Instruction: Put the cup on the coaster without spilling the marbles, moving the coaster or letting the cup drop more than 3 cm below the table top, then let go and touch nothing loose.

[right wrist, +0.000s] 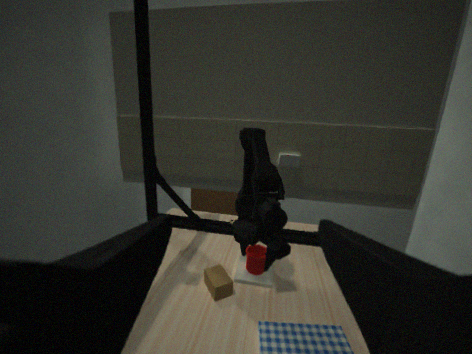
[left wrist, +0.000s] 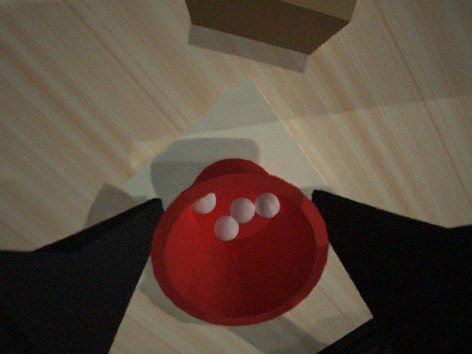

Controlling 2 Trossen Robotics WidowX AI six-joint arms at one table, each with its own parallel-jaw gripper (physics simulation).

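Places are measured from the left arm's base along level axes (x back, y right, z up), in millimetres.
Where they show: left gripper, fingertip midpoint: [right wrist: 254,263] [left wrist: 237,201]; right gripper, fingertip midpoint: [right wrist: 245,225].
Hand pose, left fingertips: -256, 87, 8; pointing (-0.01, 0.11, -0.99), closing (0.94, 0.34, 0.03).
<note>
After its pixels a point has its place, as x, y, z.
The red cup [left wrist: 240,280] @[-245, 53, 27] [right wrist: 256,261] @[-281, 94, 33] stands upright on the pale square coaster [left wrist: 245,102] @[-267, 142, -16] [right wrist: 254,280] @[-297, 105, -16]. Several pale marbles [left wrist: 242,210] @[-252, 82, 6] lie together at the bottom inside it. My left gripper [left wrist: 237,201] @[-256, 87, 8] is open, with one black finger on each side of the cup; in the left wrist view a narrow gap shows beside the fingertips. In the right wrist view the left arm reaches down to the cup from behind. My right gripper is open and empty, far from the cup.
A tan block [left wrist: 270,22] @[-268, 182, -4] [right wrist: 218,283] @[-306, 215, 14] lies on the wooden table [right wrist: 200,325] @[-369, 277, -29] close beside the coaster. A blue checked cloth [right wrist: 305,339] @[-494, 91, -4] lies nearer the right arm. A black frame post [right wrist: 145,110] @[161, 362, 443] stands at the table's far side.
</note>
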